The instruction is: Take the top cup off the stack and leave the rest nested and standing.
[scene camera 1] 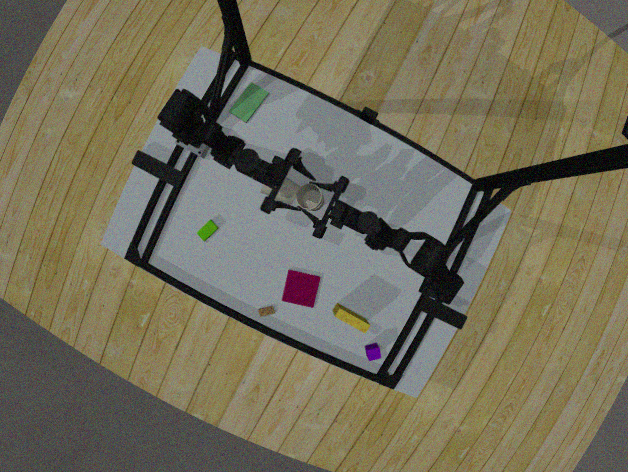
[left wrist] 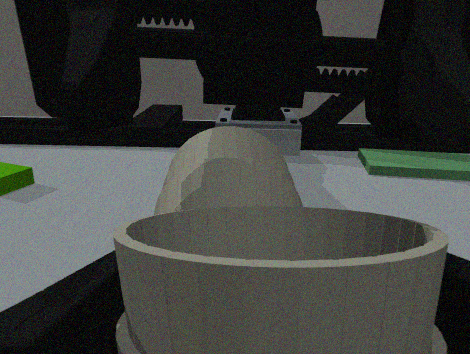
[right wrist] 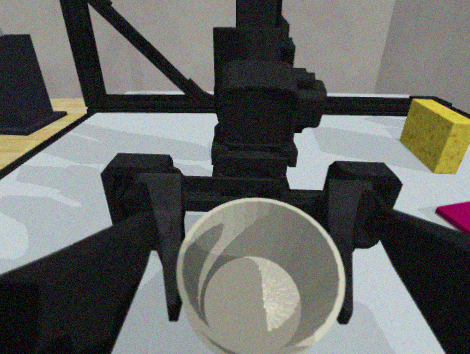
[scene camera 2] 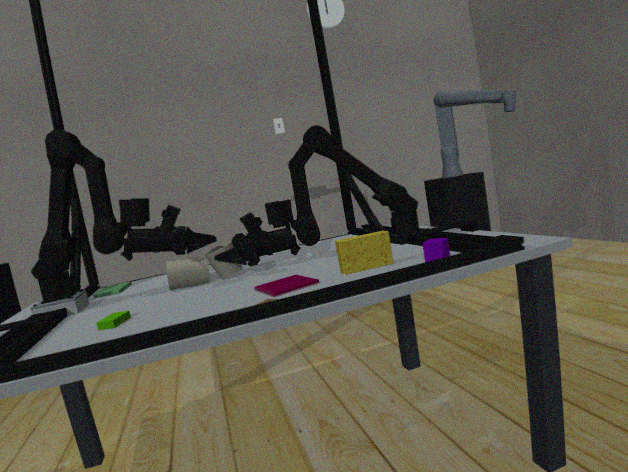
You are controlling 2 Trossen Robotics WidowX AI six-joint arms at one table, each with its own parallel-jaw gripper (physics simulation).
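Places are measured from the left arm's base along level axes (x back, y right, z up), in centimetres.
Pixels of known places: left gripper, between the fingertips: (scene camera 1: 303, 194) (left wrist: 265, 253) (right wrist: 260, 318) (scene camera 2: 213, 256); right gripper, between the fingertips: (scene camera 1: 308, 195) (left wrist: 276, 119) (right wrist: 265, 220) (scene camera 2: 215, 238); left arm's base, origin of its link: (scene camera 1: 439, 284) (scene camera 2: 406, 231); right arm's base, origin of its link: (left wrist: 257, 115) (scene camera 2: 59, 298).
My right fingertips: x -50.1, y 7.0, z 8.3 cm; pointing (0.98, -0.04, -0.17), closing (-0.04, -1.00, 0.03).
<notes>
For each thing: its top centre in the pictures, then the offset to it from my right fingertips. "spot": a spot on its surface instead.
- beige cup, centre of its top: (left wrist: 231, 169) (scene camera 2: 194, 255) (scene camera 1: 287, 190) dx -5.9, dy -0.8, dz -3.1 cm
- magenta square, a spot on its surface: (scene camera 2: 286, 285) (scene camera 1: 296, 294) spot: dx +9.2, dy -28.1, dz -9.7 cm
- yellow sponge block, centre of its top: (right wrist: 441, 109) (scene camera 2: 361, 235) (scene camera 1: 352, 321) dx +27.0, dy -27.6, dz -3.5 cm
- purple cube, centre of its top: (scene camera 2: 435, 240) (scene camera 1: 374, 354) dx +39.2, dy -35.7, dz -6.5 cm
- lime block, centre of its top: (scene camera 2: 113, 316) (scene camera 1: 206, 230) dx -23.9, dy -21.4, dz -9.0 cm
- green slab, centre of its top: (left wrist: 421, 159) (scene camera 2: 112, 287) (scene camera 1: 248, 101) dx -29.5, dy +20.5, dz -9.5 cm
- small brown block, centre of its top: (scene camera 1: 266, 311) dx +2.8, dy -36.9, dz -9.7 cm
Beige nested cups (scene camera 1: 309, 196) (scene camera 2: 223, 262) (left wrist: 280, 300) (right wrist: 260, 280) hang tilted above the table; two rims show in the left wrist view. My left gripper (scene camera 1: 310, 198) (scene camera 2: 219, 257) (right wrist: 260, 318) is shut on them, one finger on each side. My right gripper (scene camera 1: 308, 193) (scene camera 2: 213, 238) is open, its fingers spread beside and over the held cups without gripping them. Another beige cup (scene camera 1: 287, 189) (scene camera 2: 187, 274) (left wrist: 230, 155) lies on its side on the table below the right gripper. How many cups are nested is hidden.
A magenta square (scene camera 1: 301, 288) (scene camera 2: 286, 285), yellow sponge block (scene camera 1: 350, 318) (scene camera 2: 364, 252), purple cube (scene camera 1: 373, 351) (scene camera 2: 436, 249), lime block (scene camera 1: 207, 230) (scene camera 2: 113, 320), green slab (scene camera 1: 249, 102) (scene camera 2: 112, 289) and small brown block (scene camera 1: 266, 310) lie around. A black frame (scene camera 1: 213, 302) edges the table.
</notes>
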